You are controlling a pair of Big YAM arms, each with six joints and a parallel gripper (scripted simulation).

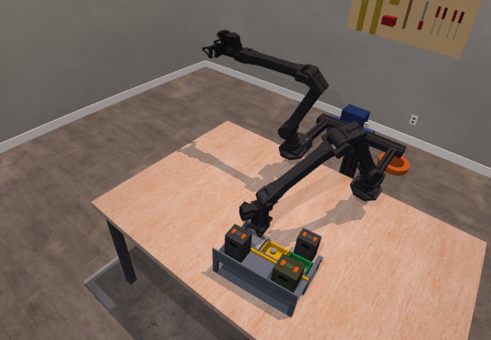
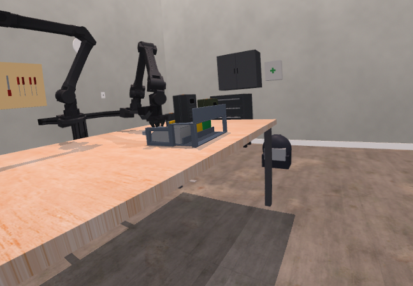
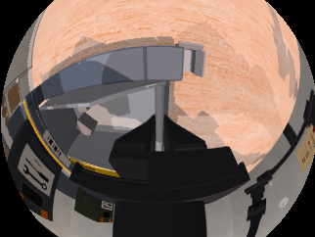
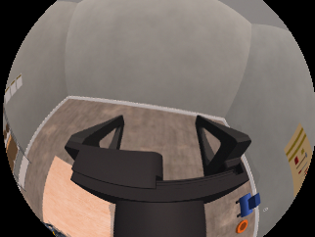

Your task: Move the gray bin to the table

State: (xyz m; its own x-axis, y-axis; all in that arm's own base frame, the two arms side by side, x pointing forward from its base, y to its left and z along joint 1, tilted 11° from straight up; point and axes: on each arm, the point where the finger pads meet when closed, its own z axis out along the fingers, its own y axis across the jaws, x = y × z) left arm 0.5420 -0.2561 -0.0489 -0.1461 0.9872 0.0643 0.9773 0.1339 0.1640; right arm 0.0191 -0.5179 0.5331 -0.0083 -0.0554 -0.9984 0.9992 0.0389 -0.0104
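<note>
The gray open bin lies 8 cm ahead of my left hand and 1 cm to the left of it. Round my left hand: yellow bin (7 cm ahead, 12 cm to the left); gray shelf (9 cm ahead, 13 cm to the left, 2 cm above); green bin (5 cm ahead, 23 cm to the left).
</note>
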